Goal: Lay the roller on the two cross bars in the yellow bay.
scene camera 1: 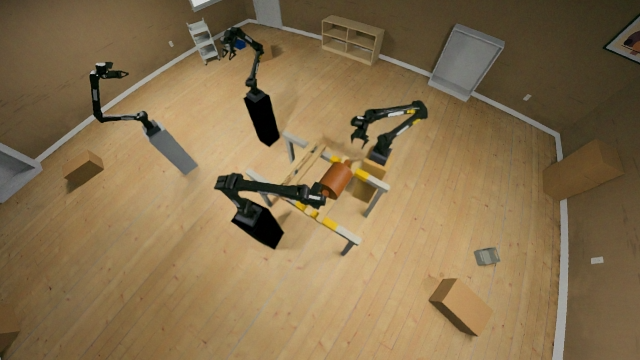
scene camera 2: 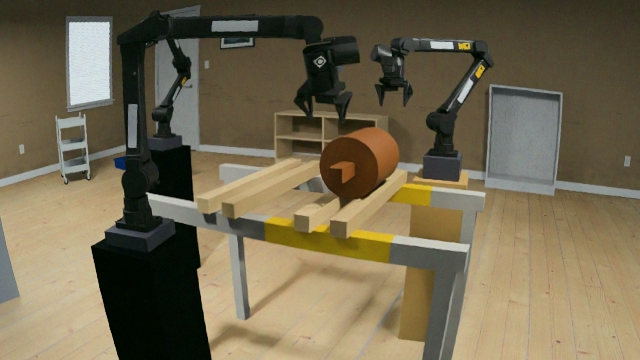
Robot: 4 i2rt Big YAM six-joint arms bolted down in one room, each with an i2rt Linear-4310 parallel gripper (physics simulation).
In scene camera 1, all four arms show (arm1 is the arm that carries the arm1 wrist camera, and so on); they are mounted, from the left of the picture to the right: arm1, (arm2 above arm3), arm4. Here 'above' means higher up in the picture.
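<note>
The orange-brown roller [scene camera 1: 337, 179] [scene camera 2: 372, 160] lies on the two right-hand wooden cross bars [scene camera 2: 347, 215], whose front ends sit on the yellow section [scene camera 2: 280, 235] of the frame. Arm3's gripper [scene camera 1: 320, 196] is over the roller's near end, its fingers hidden there. Arm4's gripper [scene camera 1: 359, 144] is open, beyond the far end. In scene camera 2, the left front arm's gripper [scene camera 2: 326, 119] and the right back arm's gripper [scene camera 2: 394, 105] are both open and raised clear of the roller. Arm1's gripper [scene camera 1: 125, 74] is far left, its fingers unclear. Arm2's gripper [scene camera 1: 228, 56] is open, far back.
Two more wooden bars [scene camera 2: 272, 187] cross the grey frame [scene camera 1: 350, 235] [scene camera 2: 430, 257] left of the roller. Arm3's black pedestal [scene camera 1: 260, 227] stands beside the frame and arm4's tan pedestal [scene camera 1: 364, 190] at its right. Cardboard boxes [scene camera 1: 462, 307] [scene camera 1: 84, 167] stand farther off.
</note>
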